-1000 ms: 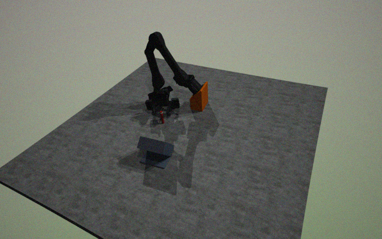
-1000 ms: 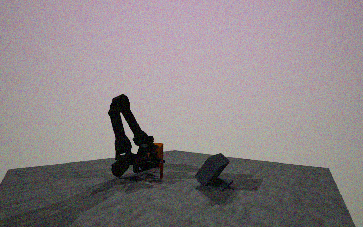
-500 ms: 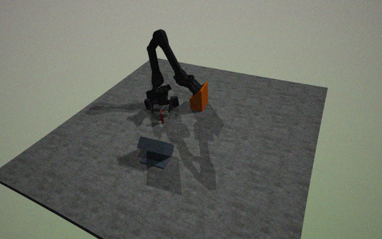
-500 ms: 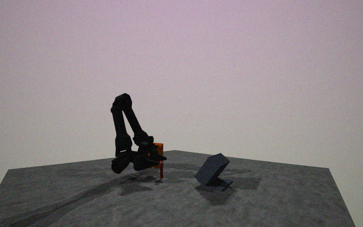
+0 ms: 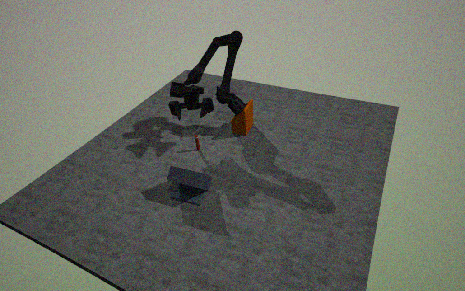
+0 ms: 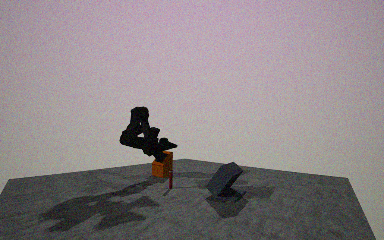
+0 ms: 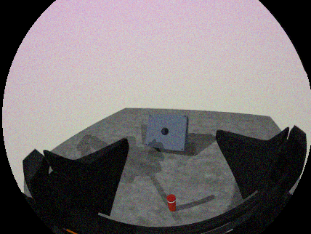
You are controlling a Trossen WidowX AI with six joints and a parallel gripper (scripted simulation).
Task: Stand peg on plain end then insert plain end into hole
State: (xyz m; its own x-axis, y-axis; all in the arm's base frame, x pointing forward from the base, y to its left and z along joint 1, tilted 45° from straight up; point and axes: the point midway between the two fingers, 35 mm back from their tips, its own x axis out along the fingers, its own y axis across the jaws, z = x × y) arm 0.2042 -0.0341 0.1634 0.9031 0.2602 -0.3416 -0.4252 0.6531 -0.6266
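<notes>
Right now my gripper tip is 13 cm above the red peg and 2 cm past it. Round my gripper tip: flat foot plate (22 cm ahead, 18 cm below, 10 cm to the left); then grey-blue sloped panel (20 cm ahead, 12 cm below, 10 cm to the left).
</notes>
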